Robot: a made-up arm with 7 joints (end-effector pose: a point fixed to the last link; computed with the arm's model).
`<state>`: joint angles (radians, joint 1 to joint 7).
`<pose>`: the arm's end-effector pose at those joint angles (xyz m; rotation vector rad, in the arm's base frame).
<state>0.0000 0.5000 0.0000 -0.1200 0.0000 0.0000 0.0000</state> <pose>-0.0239 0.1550 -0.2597 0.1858 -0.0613 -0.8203</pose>
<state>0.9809 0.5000 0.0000 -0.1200 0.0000 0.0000 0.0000</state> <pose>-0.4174 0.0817 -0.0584 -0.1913 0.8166 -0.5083</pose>
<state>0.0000 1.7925 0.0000 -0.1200 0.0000 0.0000 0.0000</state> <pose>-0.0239 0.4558 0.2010 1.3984 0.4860 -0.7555</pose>
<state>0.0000 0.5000 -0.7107 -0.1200 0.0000 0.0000 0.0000</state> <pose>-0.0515 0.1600 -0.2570 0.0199 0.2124 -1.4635</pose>
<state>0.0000 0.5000 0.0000 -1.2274 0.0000 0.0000 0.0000</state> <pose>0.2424 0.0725 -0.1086 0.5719 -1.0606 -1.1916</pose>
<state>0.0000 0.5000 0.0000 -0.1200 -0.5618 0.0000 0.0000</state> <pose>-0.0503 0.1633 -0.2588 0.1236 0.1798 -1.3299</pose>
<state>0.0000 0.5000 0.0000 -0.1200 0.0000 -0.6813 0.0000</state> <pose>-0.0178 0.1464 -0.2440 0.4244 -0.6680 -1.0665</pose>
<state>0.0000 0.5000 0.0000 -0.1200 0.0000 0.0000 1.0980</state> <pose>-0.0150 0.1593 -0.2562 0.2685 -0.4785 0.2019</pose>
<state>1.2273 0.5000 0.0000 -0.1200 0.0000 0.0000 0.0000</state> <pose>-0.4692 0.0459 0.0401 -0.2871 1.0297 -0.4112</pose>
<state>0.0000 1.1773 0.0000 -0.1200 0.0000 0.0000 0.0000</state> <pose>-0.0239 0.3901 -0.0677 0.8234 0.2210 -0.8174</pose>
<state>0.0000 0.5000 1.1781 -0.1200 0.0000 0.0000 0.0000</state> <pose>0.0093 0.1817 -0.2452 0.3984 -0.4560 0.2809</pose>
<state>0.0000 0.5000 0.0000 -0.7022 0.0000 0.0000 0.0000</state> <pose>0.1409 0.1296 -0.2132 0.3899 -0.5782 -1.0341</pose>
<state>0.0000 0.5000 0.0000 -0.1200 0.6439 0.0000 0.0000</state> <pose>0.0059 0.1621 -0.2518 0.2404 -0.3144 -0.2247</pose>
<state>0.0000 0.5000 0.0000 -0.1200 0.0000 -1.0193 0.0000</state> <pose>-0.0196 0.1420 -0.2358 0.5415 -0.9786 -1.1677</pose>
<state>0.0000 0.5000 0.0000 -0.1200 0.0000 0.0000 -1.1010</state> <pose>-0.0327 0.1604 -0.2580 0.0495 0.4308 -1.8085</pose>
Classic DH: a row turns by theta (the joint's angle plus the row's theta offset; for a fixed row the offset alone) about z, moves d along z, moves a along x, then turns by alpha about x. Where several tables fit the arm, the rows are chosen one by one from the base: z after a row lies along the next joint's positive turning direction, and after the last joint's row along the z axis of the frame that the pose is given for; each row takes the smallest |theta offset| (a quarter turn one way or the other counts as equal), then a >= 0, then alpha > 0; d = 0 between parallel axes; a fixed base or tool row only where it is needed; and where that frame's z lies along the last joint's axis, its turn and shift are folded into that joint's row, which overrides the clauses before.
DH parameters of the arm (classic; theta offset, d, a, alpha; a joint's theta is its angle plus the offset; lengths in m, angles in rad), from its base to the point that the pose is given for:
base (fixed): 0 0.19 -0.02 -1.2217
joint 1: 1.5708 -0.0068 0.0188 1.5708
joint 2: 1.2217 -0.01 -0.03 -1.5708
joint 3: 1.5708 -0.15 0 1.5708
joint 4: 0 0.01 0.03 -1.5708
joint 5: 0 -0.28 0.02 1.5708
joint 6: 0 -0.04 -0.02 -1.5708
joint 7: 0.0401 0.007 0.0004 0.3548
tool (fixed): 2.3321 -0.0288 0 0

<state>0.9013 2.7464 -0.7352 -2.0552 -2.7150 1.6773 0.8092</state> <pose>0.0387 0.2058 -0.0127 -0.6860 0.8080 1.6554</pose>
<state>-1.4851 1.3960 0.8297 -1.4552 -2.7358 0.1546 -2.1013</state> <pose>-0.0692 0.2191 0.4400 -0.4528 2.2243 0.0695</pose>
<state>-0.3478 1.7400 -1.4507 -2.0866 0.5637 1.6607 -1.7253</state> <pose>0.0717 0.0927 -0.1121 1.0052 -1.7404 2.0724</pose>
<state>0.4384 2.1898 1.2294 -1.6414 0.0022 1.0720 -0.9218</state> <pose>0.2073 0.0404 0.4054 2.1970 0.7950 -1.0219</pose>
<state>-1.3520 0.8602 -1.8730 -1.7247 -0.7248 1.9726 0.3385</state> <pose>0.3037 -0.1195 -0.0354 2.1916 -0.2234 -1.3719</pose>
